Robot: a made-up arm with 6 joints.
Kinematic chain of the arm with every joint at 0, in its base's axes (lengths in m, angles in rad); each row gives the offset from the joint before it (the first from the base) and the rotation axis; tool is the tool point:
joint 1: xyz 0 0 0.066 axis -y
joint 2: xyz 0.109 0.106 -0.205 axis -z
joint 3: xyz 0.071 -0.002 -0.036 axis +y
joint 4: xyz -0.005 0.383 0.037 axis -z
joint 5: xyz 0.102 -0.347 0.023 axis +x
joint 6: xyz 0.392 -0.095 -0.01 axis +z
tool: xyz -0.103 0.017 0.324
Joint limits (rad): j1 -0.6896..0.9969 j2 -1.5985..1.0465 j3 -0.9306..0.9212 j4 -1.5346..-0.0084 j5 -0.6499..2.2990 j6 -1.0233..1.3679
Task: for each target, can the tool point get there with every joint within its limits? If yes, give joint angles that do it. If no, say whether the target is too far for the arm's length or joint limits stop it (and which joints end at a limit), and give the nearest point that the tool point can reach.
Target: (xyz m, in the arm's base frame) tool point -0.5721 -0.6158 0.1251
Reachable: no: joint limits stop it (at a limit: joint 1, joint 2, joint 6) | nearest point -0.1877 -0.2990 0.2012 | short by 0.504 m
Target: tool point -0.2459 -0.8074 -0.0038
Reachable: no: joint limits stop it (at a limit: joint 1, joint 2, joint 4, joint 6) | nearest point -0.0672 -0.5227 -0.1598 | short by 0.371 m
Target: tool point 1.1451 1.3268 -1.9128
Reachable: no: too far | nearest point 0.5952 0.7014 -0.9626 | short by 1.264 m
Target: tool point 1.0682 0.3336 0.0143
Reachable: yes | joints 0.3933 0.1847 0.6105 -0.9908 0.7990 -0.2603
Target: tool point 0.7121 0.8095 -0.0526
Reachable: yes | joints 0.2972 -0.5818 0.3860 -0.8629 0.9843 -0.5687
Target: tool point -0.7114 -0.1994 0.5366
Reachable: no: joint limits stop it (at a limit: joint 2, joint 3, joint 4, joint 5, joint 6) | nearest point -0.6376 0.0042 0.4878 | short by 0.222 m
